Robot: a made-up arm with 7 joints. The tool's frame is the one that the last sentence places.
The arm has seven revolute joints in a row. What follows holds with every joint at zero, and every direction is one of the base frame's.
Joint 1 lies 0.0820 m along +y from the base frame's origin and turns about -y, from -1.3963 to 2.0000 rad.
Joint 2 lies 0.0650 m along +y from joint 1 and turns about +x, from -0.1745 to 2.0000 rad.
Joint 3 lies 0.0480 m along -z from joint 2 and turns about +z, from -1.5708 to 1.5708 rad.
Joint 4 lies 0.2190 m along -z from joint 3 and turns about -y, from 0.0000 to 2.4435 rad.
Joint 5 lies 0.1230 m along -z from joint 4 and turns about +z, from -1.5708 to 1.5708 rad.
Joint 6 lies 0.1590 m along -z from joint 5 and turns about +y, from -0.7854 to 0.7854 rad.
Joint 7 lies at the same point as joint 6 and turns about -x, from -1.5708 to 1.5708 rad.
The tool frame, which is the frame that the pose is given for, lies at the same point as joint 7; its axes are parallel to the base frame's.
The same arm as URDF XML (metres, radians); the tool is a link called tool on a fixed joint. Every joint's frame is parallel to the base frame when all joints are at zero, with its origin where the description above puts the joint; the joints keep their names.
<robot name="arm">
<joint name="joint 1" type="revolute"><parent link="base_link"/><child link="link1"/><origin xyz="0 0.082 0" rpy="0 0 0"/><axis xyz="0 -1 0"/><limit lower="-1.3963" upper="2"/></joint>
<joint name="joint 2" type="revolute"><parent link="link1"/><child link="link2"/><origin xyz="0 0.065 0" rpy="0 0 0"/><axis xyz="1 0 0"/><limit lower="-0.1745" upper="2"/></joint>
<joint name="joint 3" type="revolute"><parent link="link2"/><child link="link3"/><origin xyz="0 0 -0.048" rpy="0 0 0"/><axis xyz="0 0 1"/><limit lower="-1.5708" upper="1.5708"/></joint>
<joint name="joint 4" type="revolute"><parent link="link3"/><child link="link4"/><origin xyz="0 0 -0.219" rpy="0 0 0"/><axis xyz="0 -1 0"/><limit lower="0" upper="2.4435"/></joint>
<joint name="joint 5" type="revolute"><parent link="link4"/><child link="link5"/><origin xyz="0 0 -0.123" rpy="0 0 0"/><axis xyz="0 0 1"/><limit lower="-1.5708" upper="1.5708"/></joint>
<joint name="joint 6" type="revolute"><parent link="link5"/><child link="link6"/><origin xyz="0 0 -0.159" rpy="0 0 0"/><axis xyz="0 1 0"/><limit lower="-0.7854" upper="0.7854"/></joint>
<joint name="joint 7" type="revolute"><parent link="link6"/><child link="link7"/><origin xyz="0 0 0" rpy="0 0 0"/><axis xyz="-1 0 0"/><limit lower="-1.5708" upper="1.5708"/></joint>
<joint name="tool_joint" type="fixed"><parent link="link7"/><child link="tool"/><origin xyz="0 0 0" rpy="0 0 0"/></joint>
<link name="base_link"/>
<link name="link1"/>
<link name="link2"/>
<link name="link3"/>
<link name="link4"/>
<link name="link5"/>
<link name="link6"/>
<link name="link7"/>
<link name="tool"/>
</robot>

